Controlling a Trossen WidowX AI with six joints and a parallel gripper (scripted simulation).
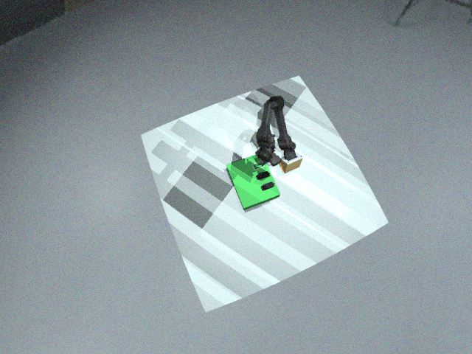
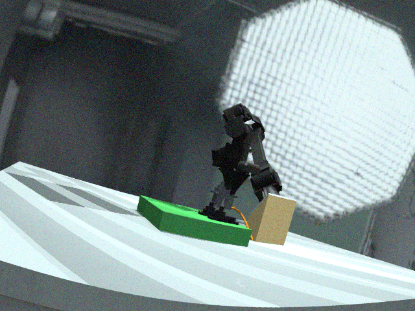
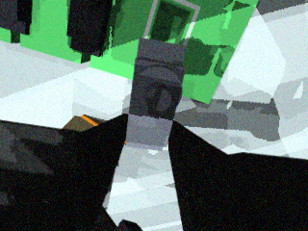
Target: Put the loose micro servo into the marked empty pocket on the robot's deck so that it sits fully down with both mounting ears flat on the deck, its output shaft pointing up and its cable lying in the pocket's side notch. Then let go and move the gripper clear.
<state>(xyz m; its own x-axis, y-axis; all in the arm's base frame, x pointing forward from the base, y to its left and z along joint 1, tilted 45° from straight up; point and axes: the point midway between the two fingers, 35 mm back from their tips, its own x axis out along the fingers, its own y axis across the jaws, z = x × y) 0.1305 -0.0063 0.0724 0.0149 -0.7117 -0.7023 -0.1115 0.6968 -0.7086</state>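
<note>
Now: gripper tip 17 cm short of the deck, 10 cm above it and 7 cm to the right of it.
</note>
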